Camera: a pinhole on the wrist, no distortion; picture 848 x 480 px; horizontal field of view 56.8 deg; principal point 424.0 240.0 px. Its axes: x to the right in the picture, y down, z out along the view. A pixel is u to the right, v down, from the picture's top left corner.
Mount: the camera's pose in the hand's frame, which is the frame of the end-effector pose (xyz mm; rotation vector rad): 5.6 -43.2 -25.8 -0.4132 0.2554 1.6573
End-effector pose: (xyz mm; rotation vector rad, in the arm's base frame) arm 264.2 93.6 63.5 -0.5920 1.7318 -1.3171
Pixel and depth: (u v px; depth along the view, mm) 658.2 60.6 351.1
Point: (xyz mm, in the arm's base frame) 488.1 -1.0 -157.2
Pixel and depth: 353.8 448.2 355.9
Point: 594.5 51.8 30.3
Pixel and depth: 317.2 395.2 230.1
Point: 462.3 46.5 57.5
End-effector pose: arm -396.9 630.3 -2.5 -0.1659 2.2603 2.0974
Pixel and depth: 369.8 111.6 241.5
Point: -426.0 835.3 23.1
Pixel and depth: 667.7 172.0 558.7
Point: -422.0 1068.8 310.1
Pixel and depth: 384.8 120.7 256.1
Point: -424.8 847.7 31.7
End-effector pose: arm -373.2 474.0 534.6 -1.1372 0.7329 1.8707
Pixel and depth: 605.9 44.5 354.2
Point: -660.0 609.0 621.9
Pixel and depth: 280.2 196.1 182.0
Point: -439.7 595.0 602.9
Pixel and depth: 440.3 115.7 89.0
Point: -396.0 523.0 550.0
